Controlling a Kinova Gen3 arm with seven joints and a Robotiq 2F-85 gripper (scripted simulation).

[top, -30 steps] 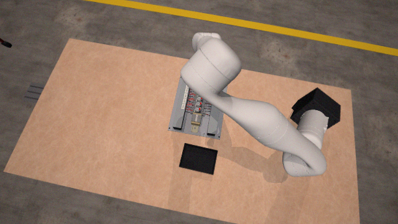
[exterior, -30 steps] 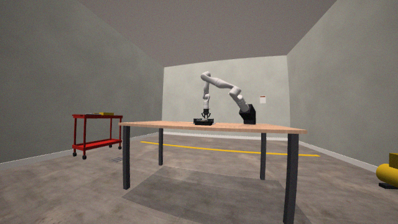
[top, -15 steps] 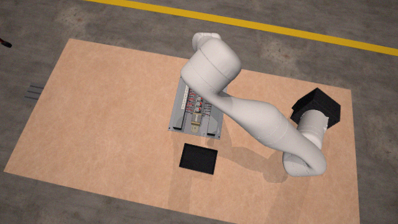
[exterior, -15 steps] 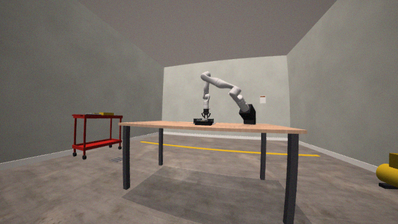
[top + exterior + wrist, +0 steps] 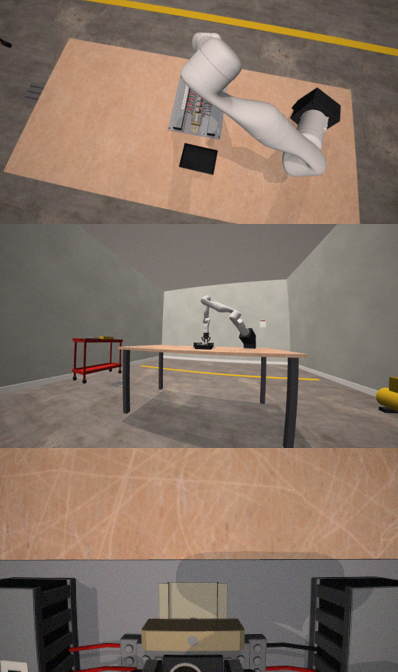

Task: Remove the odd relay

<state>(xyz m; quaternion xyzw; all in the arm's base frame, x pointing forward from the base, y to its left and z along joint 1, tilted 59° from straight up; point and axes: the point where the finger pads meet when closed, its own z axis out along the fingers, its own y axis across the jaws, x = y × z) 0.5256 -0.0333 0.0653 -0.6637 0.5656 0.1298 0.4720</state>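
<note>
My gripper is now 1 cm above the dark relay. Also, from my hand: grey relay panel 10 cm to the left, 4 cm behind, 2 cm below; black parts tray 34 cm to the left, 17 cm behind, 4 cm below.
</note>
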